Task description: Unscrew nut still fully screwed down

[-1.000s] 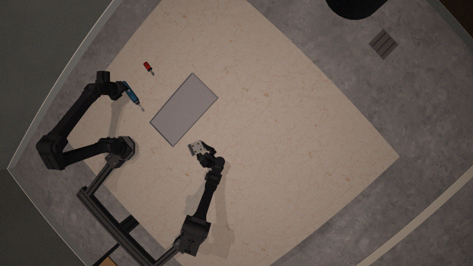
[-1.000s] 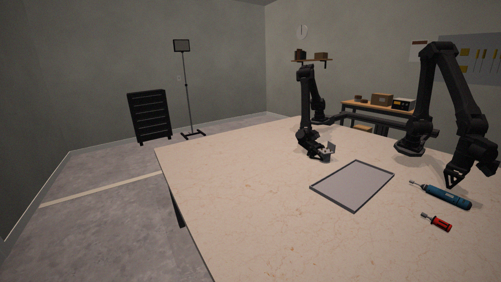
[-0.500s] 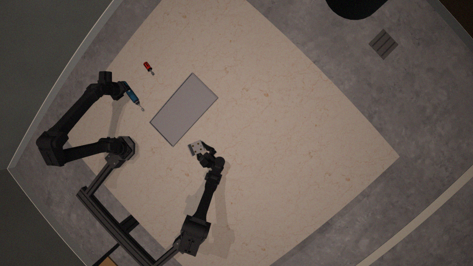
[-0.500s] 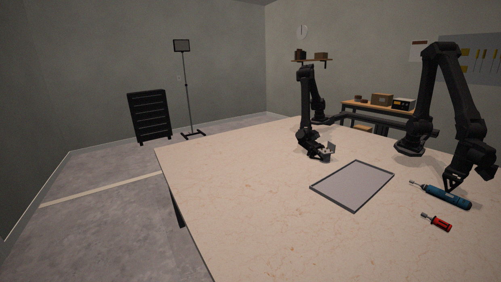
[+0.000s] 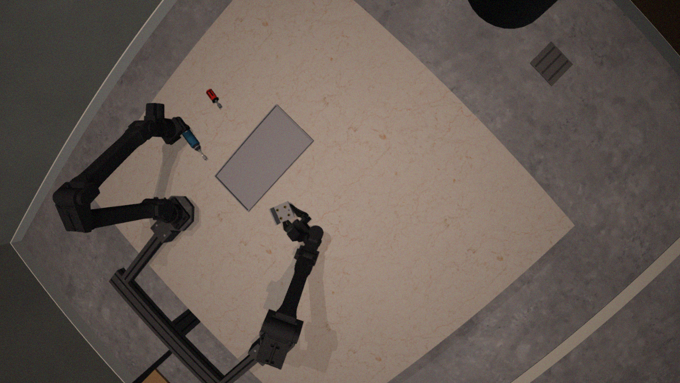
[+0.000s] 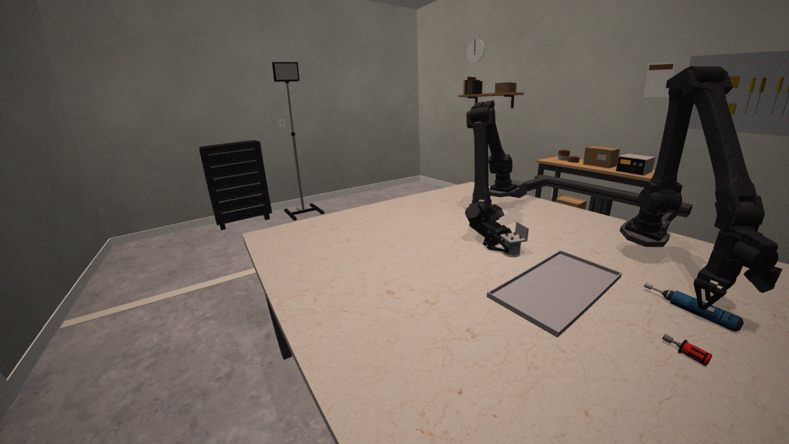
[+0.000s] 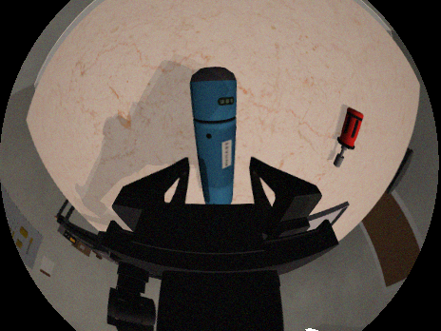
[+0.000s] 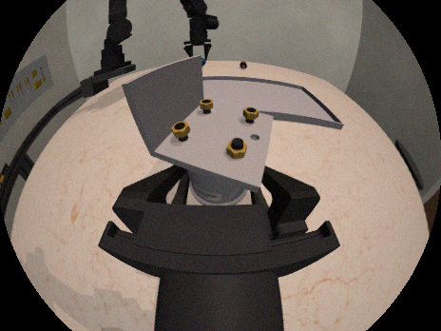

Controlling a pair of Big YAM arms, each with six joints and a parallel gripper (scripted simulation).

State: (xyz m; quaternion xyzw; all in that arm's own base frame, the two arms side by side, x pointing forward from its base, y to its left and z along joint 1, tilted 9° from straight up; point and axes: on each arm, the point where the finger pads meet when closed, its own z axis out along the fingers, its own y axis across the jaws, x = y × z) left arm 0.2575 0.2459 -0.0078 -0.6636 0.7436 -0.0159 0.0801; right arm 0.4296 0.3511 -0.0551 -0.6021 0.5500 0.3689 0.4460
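Now: the joint module 10 mm above my right hand. The rest, counted from my right hand: flat grey tray: 240 mm to the left, 50 mm ahead, 20 mm below; red-handled screwdriver: 580 mm to the left, 50 mm ahead, 10 mm below; grey bracket: 50 mm above.
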